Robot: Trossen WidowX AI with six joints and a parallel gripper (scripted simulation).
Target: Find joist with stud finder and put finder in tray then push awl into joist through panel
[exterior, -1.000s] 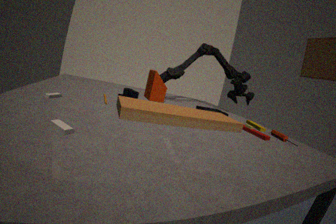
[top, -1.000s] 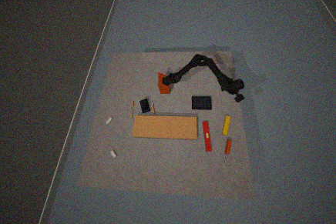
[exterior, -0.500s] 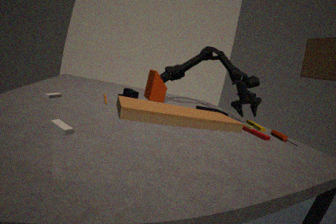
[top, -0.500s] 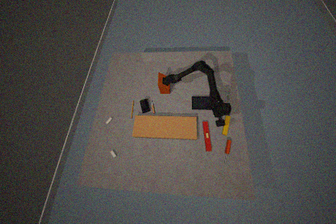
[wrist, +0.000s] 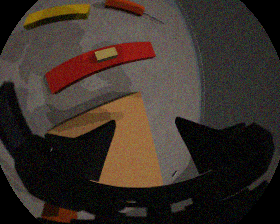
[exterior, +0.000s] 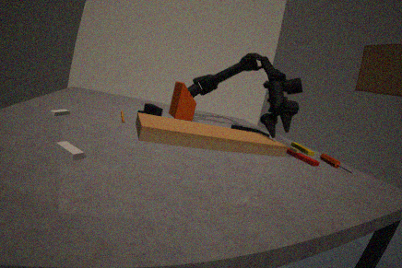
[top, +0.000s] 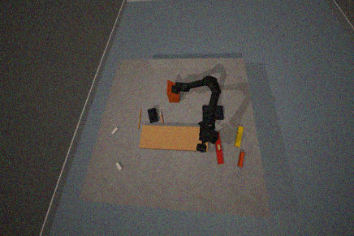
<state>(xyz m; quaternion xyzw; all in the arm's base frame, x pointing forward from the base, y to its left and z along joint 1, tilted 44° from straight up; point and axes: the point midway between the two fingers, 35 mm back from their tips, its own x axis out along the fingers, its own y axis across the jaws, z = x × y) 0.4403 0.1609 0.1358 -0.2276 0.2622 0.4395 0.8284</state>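
Now: gripper tip 410 mm to the left of the dark stud finder, 290 mm past it and 30 mm above it. Round my gripper tip: red bar (120 mm to the left, 60 mm below, 10 mm behind); then black tray (290 mm behind, 100 mm to the left, 60 mm below); then yellow bar (280 mm to the left, 90 mm behind, 60 mm below).
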